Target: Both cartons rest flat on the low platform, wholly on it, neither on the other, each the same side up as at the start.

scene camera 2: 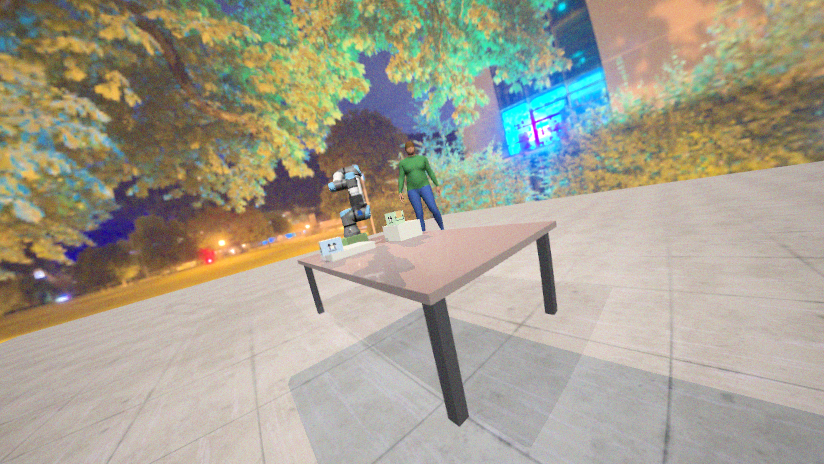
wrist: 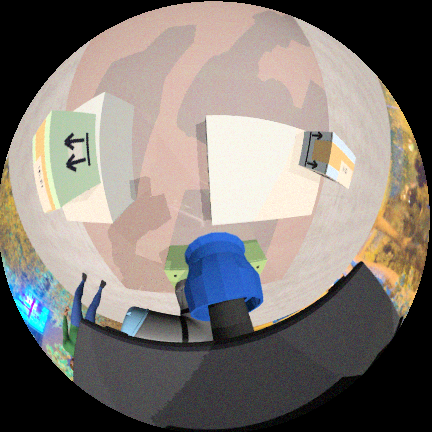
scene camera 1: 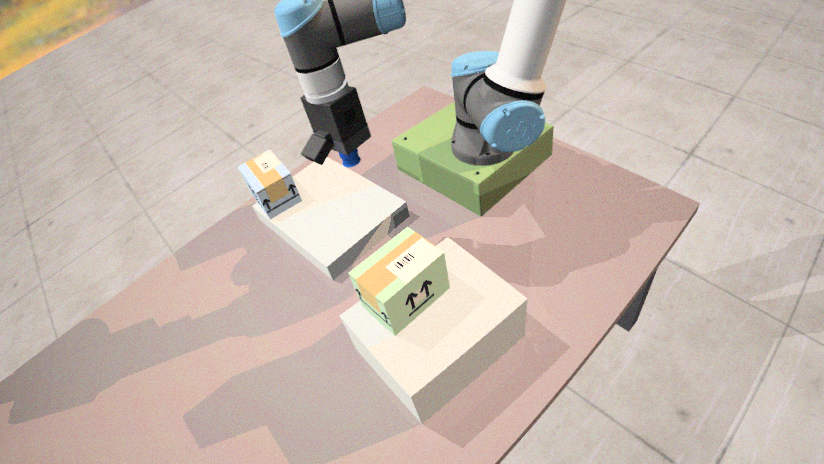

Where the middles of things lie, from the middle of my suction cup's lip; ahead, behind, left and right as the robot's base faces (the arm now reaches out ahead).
The low cream platform (scene camera 1: pixel 342 215) is 240 mm below my suction cup and 170 mm to the right of it. From my suction cup the other things lie so: taller cream block (scene camera 1: pixel 477 320): 270 mm to the left, 200 mm below, 110 mm ahead.
